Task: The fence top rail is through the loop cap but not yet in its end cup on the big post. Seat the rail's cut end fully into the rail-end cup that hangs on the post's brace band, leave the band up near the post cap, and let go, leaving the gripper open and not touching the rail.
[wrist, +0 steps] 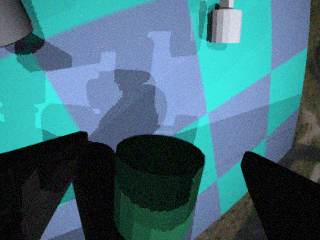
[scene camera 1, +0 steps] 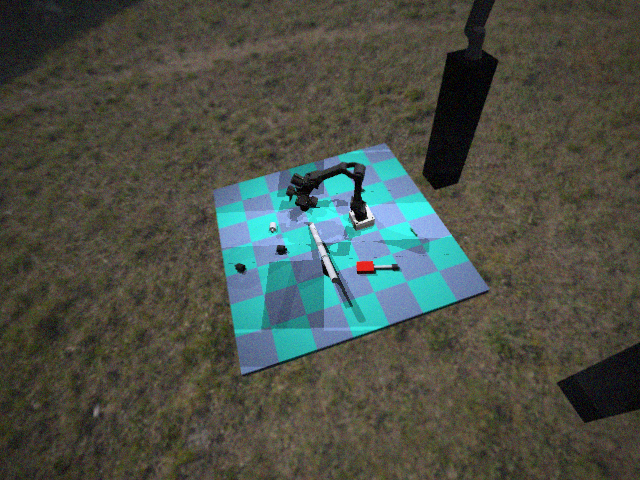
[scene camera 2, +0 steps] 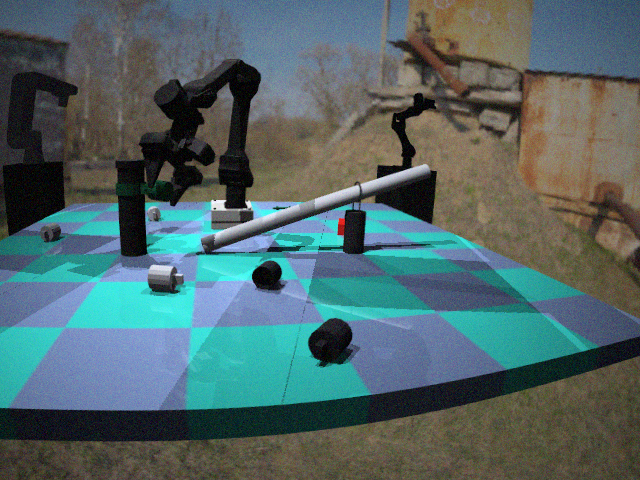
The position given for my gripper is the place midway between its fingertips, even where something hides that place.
My gripper [scene camera 2: 161,197] is open, holding nothing. Also in view: a grey top rail [scene camera 2: 278,219] and a grey fitting [scene camera 2: 161,277].
My gripper also shows in the wrist view [wrist: 167,149].
